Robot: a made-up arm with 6 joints. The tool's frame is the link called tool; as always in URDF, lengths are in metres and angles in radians. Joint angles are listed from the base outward. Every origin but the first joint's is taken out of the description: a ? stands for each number. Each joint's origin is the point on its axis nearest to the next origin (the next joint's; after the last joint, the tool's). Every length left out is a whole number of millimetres.
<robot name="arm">
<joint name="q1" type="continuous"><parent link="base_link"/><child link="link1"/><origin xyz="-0.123 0.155 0.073" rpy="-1.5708 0.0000 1.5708"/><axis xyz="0 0 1"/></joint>
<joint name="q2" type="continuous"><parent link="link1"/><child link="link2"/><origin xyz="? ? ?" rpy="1.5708 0.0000 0.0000"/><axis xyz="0 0 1"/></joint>
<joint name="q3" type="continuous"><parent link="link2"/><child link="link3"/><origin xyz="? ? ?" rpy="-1.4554 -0.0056 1.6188"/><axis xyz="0 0 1"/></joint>
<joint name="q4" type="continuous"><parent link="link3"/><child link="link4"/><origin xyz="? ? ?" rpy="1.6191 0.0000 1.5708"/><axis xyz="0 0 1"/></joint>
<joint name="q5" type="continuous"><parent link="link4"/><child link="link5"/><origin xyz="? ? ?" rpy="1.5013 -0.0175 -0.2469"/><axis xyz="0 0 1"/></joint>
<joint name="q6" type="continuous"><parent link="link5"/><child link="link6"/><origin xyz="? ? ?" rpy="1.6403 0.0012 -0.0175"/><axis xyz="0 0 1"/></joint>
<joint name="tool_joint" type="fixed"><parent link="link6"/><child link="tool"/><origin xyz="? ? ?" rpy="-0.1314 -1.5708 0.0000"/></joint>
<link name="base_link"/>
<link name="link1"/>
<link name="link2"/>
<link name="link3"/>
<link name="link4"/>
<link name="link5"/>
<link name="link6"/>
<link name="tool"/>
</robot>
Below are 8 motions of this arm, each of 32 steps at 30 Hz.
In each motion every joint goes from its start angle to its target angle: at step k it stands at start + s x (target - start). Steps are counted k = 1, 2, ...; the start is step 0. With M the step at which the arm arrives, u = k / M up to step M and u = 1 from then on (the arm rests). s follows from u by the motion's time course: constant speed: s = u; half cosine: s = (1 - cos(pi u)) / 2; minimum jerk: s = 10 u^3 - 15 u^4 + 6 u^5.
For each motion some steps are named. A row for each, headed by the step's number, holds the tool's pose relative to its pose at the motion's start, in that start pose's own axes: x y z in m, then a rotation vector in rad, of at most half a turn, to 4 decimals.
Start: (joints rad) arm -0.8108 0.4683 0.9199 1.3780 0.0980 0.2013
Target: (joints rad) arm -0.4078 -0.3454 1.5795 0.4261 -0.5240 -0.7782
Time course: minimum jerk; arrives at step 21
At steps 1, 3, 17, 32:
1: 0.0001 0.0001 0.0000 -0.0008 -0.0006 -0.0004
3: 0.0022 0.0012 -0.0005 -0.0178 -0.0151 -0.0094
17: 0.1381 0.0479 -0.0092 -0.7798 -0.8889 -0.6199
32: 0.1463 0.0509 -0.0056 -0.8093 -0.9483 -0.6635

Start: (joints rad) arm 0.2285 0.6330 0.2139 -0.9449 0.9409 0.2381
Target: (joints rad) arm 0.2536 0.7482 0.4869 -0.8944 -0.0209 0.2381
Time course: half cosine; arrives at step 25
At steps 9, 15, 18, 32:
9: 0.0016 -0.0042 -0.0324 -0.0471 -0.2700 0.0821
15: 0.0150 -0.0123 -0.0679 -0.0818 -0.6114 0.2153
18: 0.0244 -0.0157 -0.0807 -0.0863 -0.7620 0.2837
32: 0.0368 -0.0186 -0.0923 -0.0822 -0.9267 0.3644

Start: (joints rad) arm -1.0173 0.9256 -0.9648 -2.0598 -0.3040 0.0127
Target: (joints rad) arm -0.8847 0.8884 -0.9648 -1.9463 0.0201 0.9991
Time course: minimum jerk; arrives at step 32
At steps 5, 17, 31, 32:
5: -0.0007 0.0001 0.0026 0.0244 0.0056 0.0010
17: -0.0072 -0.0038 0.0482 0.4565 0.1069 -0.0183
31: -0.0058 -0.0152 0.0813 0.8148 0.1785 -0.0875
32: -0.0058 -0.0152 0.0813 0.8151 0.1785 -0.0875

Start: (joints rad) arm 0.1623 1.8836 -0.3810 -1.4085 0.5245 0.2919
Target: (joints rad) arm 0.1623 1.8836 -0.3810 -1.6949 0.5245 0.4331
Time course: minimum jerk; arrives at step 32
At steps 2, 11, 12, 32:
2: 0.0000 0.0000 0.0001 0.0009 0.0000 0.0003
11: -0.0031 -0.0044 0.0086 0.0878 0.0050 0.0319
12: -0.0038 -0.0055 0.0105 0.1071 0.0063 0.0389
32: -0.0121 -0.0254 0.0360 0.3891 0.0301 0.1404

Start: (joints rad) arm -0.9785 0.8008 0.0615 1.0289 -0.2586 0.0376
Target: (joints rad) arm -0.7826 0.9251 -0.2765 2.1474 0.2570 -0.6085
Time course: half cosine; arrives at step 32
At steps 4, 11, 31, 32:
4: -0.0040 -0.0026 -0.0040 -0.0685 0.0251 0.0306
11: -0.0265 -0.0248 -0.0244 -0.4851 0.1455 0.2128
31: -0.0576 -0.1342 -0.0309 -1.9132 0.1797 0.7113
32: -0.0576 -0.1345 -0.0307 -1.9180 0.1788 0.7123

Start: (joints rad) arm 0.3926 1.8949 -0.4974 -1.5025 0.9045 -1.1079
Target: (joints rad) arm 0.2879 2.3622 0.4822 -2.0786 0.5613 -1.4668
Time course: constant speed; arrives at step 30
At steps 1, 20, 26, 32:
1: -0.0012 -0.0028 -0.0031 -0.0310 -0.0292 0.0161
20: 0.0042 -0.0677 -0.0356 -0.4237 -0.5836 0.4296
26: 0.0135 -0.0841 -0.0352 -0.4654 -0.7427 0.5947
32: 0.0199 -0.0925 -0.0328 -0.4712 -0.8391 0.7116

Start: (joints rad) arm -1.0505 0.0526 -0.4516 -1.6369 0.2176 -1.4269
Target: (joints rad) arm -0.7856 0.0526 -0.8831 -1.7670 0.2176 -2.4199
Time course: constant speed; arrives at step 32
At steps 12, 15, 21, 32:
12: -0.0017 -0.0027 -0.0265 -0.3848 0.1654 -0.0732
15: -0.0035 -0.0048 -0.0324 -0.4795 0.2104 -0.0856
21: -0.0086 -0.0104 -0.0425 -0.6665 0.3051 -0.1027
32: -0.0227 -0.0233 -0.0541 -0.9980 0.4936 -0.1059

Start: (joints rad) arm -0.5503 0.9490 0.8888 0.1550 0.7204 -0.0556
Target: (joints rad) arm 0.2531 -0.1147 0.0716 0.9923 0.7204 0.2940
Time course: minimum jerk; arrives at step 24
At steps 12, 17, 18, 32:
12: 0.1414 0.1098 -0.0452 -0.5204 0.8187 -0.6170
17: 0.1912 0.1178 -0.1566 -0.9511 1.2556 -1.0589
18: 0.1930 0.1143 -0.1732 -1.0124 1.3073 -1.1219
32: 0.1928 0.1037 -0.2072 -1.1416 1.4090 -1.2570

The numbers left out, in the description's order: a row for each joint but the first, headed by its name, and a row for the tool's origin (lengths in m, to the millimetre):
q2: 0.013 -0.051 0.000
q3: 0.009 0.155 0.000
q4: -0.101 0.031 0.000
q5: -0.036 -0.022 0.000
q6: 0.018 0.116 0.000
tool: 0.017 0.077 0.000

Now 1 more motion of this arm.
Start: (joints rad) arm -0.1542 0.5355 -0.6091 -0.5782 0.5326 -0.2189
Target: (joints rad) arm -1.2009 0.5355 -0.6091 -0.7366 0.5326 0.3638
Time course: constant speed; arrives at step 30
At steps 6, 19, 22, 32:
6: -0.0093 -0.0249 0.0036 0.2067 -0.0730 0.2032
19: -0.0102 -0.0905 0.0013 0.6389 -0.1353 0.6801
22: -0.0054 -0.1063 -0.0012 0.7328 -0.1303 0.7966
32: 0.0176 -0.1458 -0.0103 0.9657 -0.0790 1.1176

